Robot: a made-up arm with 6 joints.
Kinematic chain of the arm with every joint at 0, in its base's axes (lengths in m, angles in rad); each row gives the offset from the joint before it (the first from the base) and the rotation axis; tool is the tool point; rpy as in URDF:
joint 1: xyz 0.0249 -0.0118 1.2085 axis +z
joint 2: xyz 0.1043 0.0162 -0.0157 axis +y
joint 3: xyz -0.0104 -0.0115 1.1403 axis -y
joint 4: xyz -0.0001 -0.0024 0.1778 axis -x
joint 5: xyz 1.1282 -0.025 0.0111 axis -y
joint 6: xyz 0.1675 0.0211 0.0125 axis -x
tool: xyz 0.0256 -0.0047 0.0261 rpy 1.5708 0 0
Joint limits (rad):
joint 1: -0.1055..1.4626
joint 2: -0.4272..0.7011
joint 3: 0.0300..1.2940
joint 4: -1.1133..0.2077
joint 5: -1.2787..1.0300
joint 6: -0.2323..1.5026
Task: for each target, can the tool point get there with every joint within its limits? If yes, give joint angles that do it. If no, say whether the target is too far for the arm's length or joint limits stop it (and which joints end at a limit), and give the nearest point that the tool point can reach.
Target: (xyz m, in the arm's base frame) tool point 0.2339 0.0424 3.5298
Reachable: yes | joints 0.3228 -0.2913 0.7096 -0.1949 0.3901 0.5598
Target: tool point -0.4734 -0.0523 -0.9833
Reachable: no: joint limits stop it (at a limit: joint 1, joint 2, joint 3, joint 5, joint 6) | nearest point 0.1888 1.7602 1.3313 | short by 3.014 m
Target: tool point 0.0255 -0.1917 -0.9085
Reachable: no: joint limits stop it (at a limit: joint 1, joint 2, joint 3, joint 5, joint 6) | nearest point 1.7925 -0.2069 1.3300 | short by 2.852 m
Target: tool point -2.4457 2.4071 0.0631
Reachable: no: too far | nearest point 0.0673 1.8493 1.4125 | short by 2.906 m
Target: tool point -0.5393 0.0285 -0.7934
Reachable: no: joint limits stop it (at a limit: joint 1, joint 2, joint 3, joint 5, joint 6) | nearest point 0.1832 1.7615 1.3321 | short by 2.836 m
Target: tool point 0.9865 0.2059 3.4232
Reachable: yes | joints 0.2044 0.1643 1.0853 -0.0491 -0.6112 0.8303
